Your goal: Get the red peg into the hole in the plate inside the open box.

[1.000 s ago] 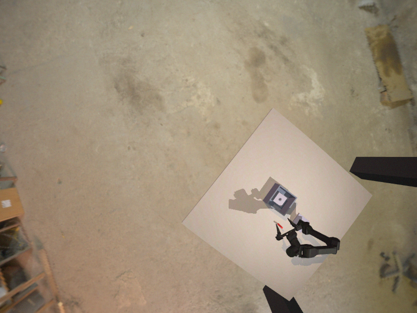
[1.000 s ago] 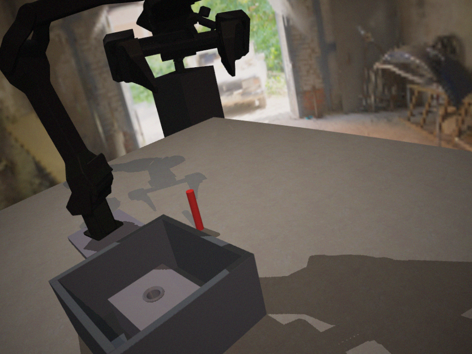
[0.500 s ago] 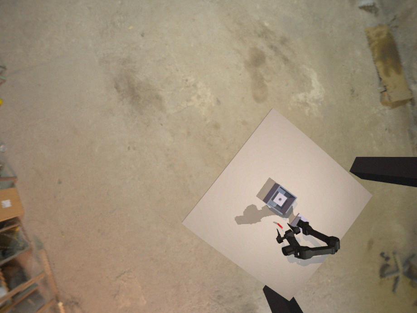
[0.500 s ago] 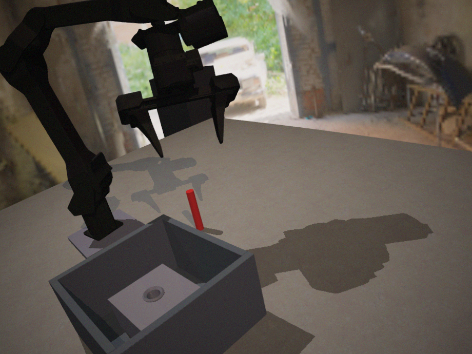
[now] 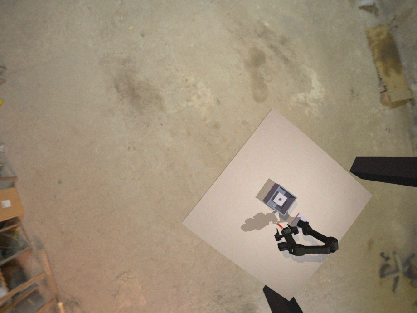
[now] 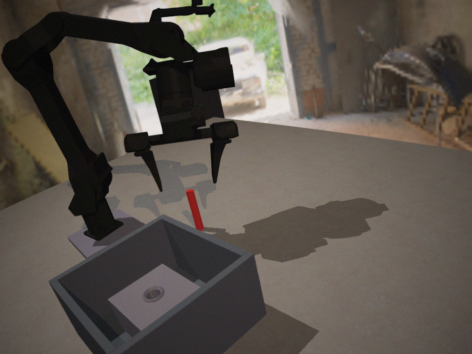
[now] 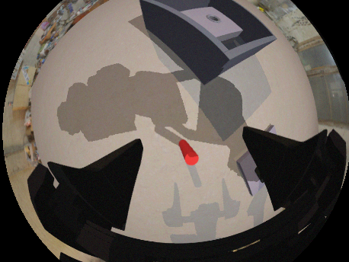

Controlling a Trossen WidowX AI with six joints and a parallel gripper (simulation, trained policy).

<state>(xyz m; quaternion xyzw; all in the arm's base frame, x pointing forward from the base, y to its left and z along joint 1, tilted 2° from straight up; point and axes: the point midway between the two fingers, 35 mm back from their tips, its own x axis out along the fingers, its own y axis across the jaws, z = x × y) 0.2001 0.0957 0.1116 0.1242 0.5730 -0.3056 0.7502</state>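
Right now the red peg is 6 cm below my gripper tip, 2 cm to the left of it and 2 cm behind it. From my gripper tip the other things lie so: pale plate: 19 cm to the right, 11 cm ahead, 5 cm below; then grey box: 19 cm to the right, 11 cm ahead, 7 cm below.
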